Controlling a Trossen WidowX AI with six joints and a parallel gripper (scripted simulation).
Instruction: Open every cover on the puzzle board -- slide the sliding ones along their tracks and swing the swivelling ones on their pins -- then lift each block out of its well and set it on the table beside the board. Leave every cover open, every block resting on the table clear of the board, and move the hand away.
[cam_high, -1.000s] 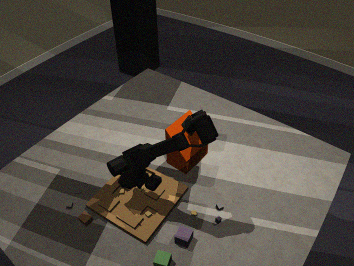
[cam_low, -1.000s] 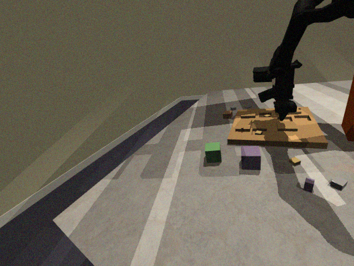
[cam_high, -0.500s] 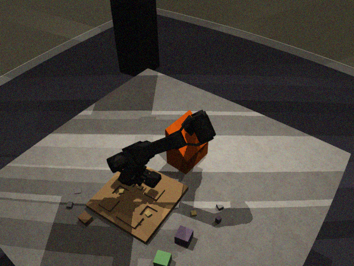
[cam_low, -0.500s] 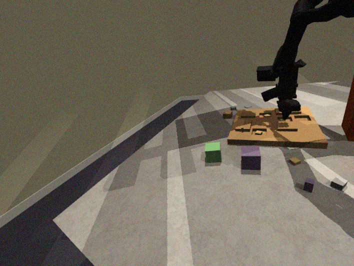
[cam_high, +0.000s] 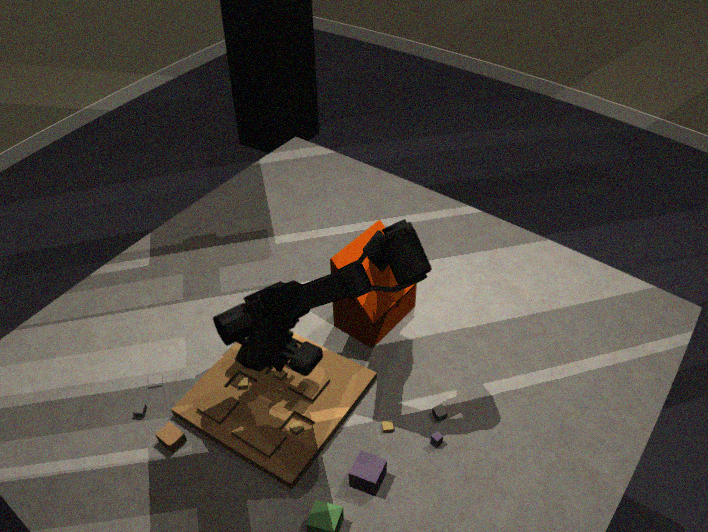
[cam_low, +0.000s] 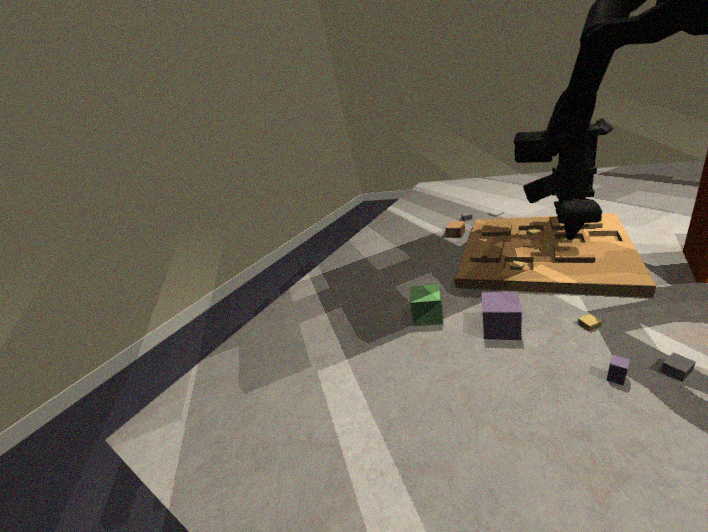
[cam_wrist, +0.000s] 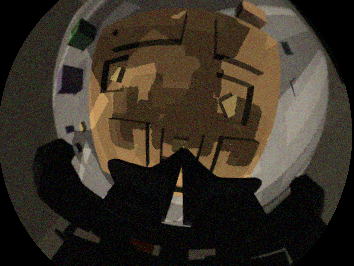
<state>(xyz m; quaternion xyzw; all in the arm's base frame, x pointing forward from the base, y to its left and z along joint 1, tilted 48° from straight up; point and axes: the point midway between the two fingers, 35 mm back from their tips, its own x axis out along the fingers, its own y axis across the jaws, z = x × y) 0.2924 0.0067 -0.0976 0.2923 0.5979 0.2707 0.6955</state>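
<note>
Right now the tan puzzle board is 6 cm ahead of my gripper tip and 1 cm to the left of it. From my gripper tip the other things lie so: small purple block (2 cm behind, 35 cm to the left, 1 cm below); brown cube (24 cm ahead, 8 cm to the right, 1 cm below); purple cube (11 cm ahead, 28 cm to the left, 1 cm above).
</note>
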